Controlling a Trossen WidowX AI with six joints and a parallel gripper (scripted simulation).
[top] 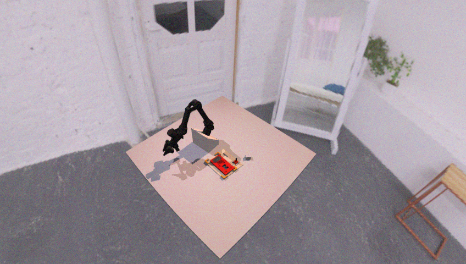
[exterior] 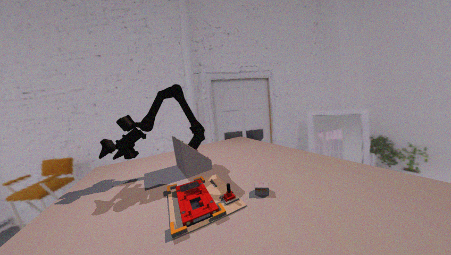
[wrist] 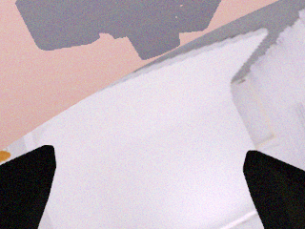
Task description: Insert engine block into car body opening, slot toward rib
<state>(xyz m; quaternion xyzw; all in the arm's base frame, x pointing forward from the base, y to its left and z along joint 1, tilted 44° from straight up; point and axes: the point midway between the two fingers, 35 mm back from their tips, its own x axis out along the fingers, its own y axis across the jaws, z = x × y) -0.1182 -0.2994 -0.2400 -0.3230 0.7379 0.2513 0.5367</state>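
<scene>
Right now the engine block is 54 cm ahead of my gripper tip, 49 cm to the left of it and 12 cm below it. Round my gripper tip: black peg: 49 cm ahead, 38 cm to the left, 10 cm below.
</scene>
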